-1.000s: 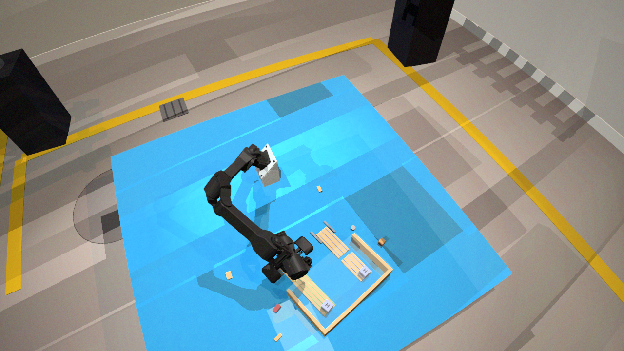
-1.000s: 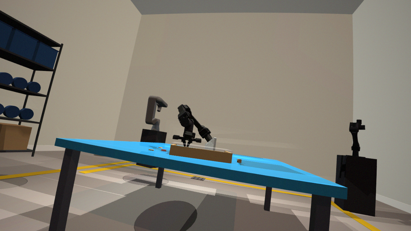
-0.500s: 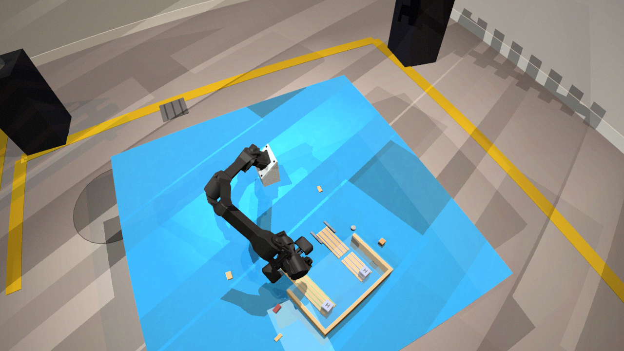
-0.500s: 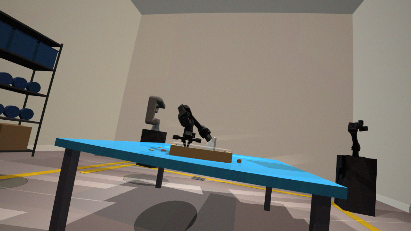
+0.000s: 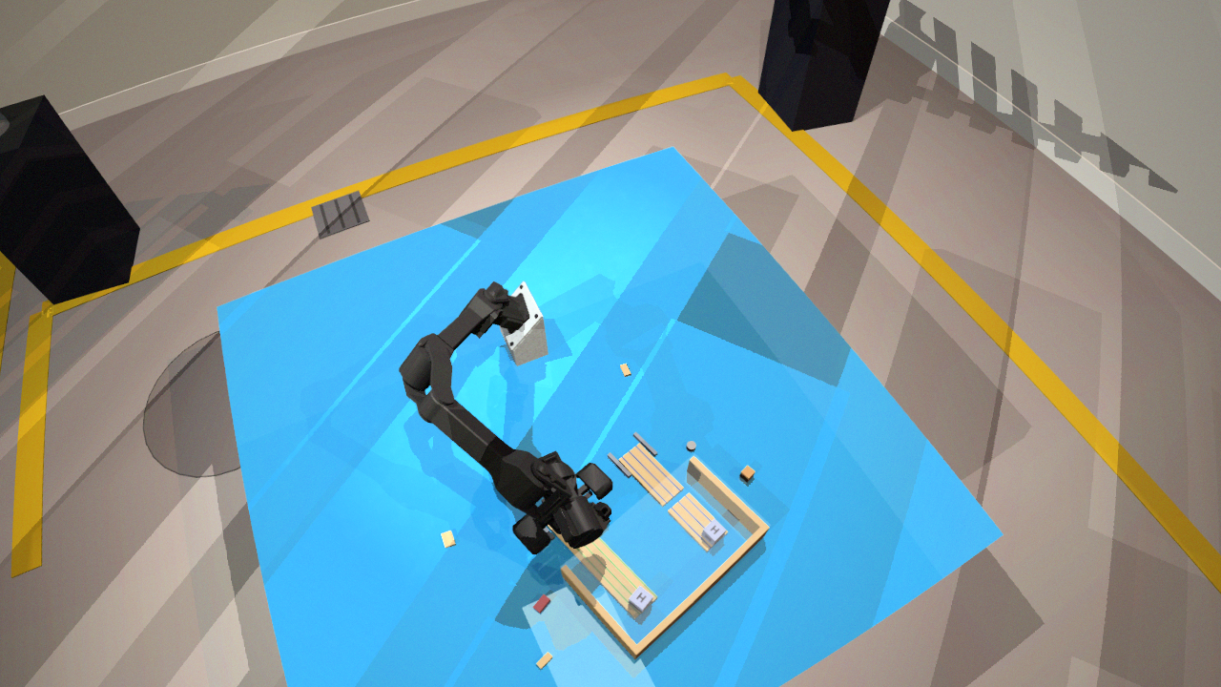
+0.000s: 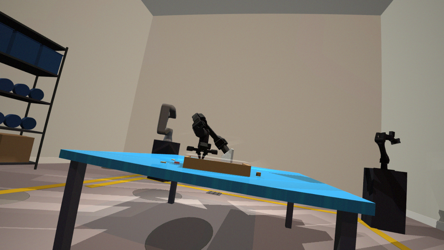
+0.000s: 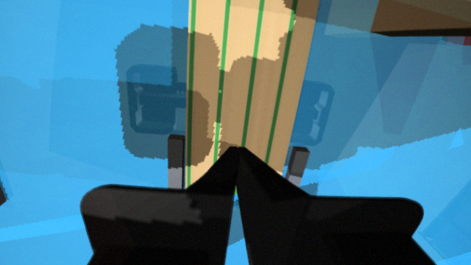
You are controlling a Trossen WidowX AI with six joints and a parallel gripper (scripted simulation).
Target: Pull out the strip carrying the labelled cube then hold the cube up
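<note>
The strip lies 8 cm ahead of my gripper tip and 4 cm to the left of it. The rest, counted from my gripper tip: brown cube: 2 cm ahead, 36 cm to the left; red piece: 13 cm ahead, 8 cm to the right.
</note>
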